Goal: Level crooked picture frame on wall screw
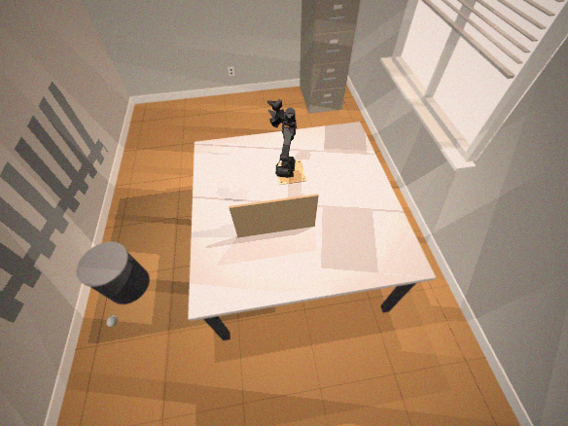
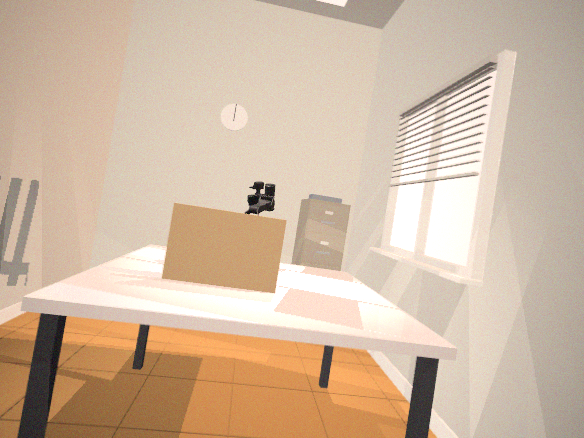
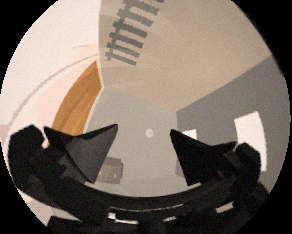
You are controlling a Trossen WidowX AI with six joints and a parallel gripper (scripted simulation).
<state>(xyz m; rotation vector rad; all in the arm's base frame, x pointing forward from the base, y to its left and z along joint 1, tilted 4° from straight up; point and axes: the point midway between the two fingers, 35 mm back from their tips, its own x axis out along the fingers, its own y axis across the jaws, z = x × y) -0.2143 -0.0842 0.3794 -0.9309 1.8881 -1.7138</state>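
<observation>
My gripper tip is 630 mm short of the picture frame, 20 mm to the right of it and 250 mm above it. Round my gripper tip: wall board (640 mm ahead, 10 mm to the left, 260 mm below).
</observation>
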